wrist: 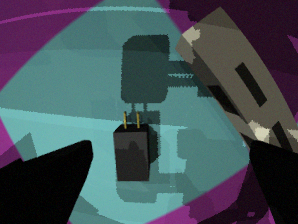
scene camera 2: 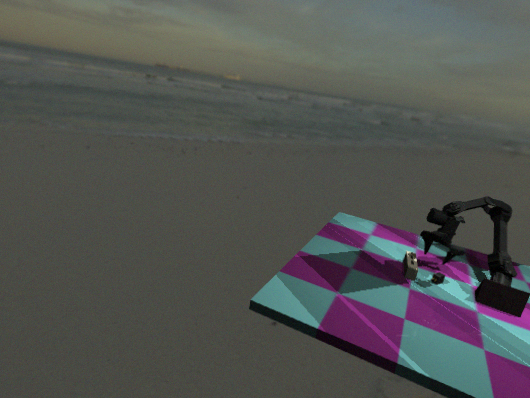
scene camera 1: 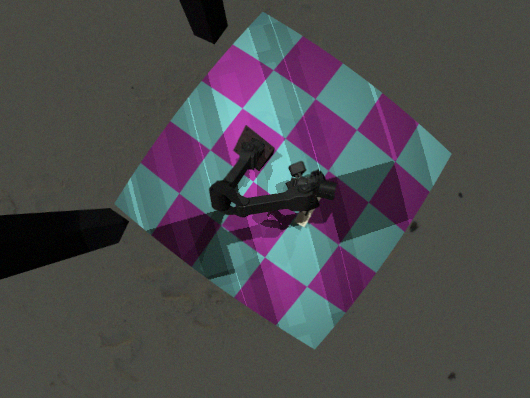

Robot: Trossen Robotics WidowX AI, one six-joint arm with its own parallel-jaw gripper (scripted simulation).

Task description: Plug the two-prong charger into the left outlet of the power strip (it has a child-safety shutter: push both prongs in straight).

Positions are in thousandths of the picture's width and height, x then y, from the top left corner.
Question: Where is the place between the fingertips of my gripper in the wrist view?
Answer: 582, 672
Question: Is my gripper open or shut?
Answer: Open.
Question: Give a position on a two-prong charger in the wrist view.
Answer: At 441, 641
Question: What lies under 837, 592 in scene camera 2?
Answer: My gripper.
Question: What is my gripper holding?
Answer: Nothing.
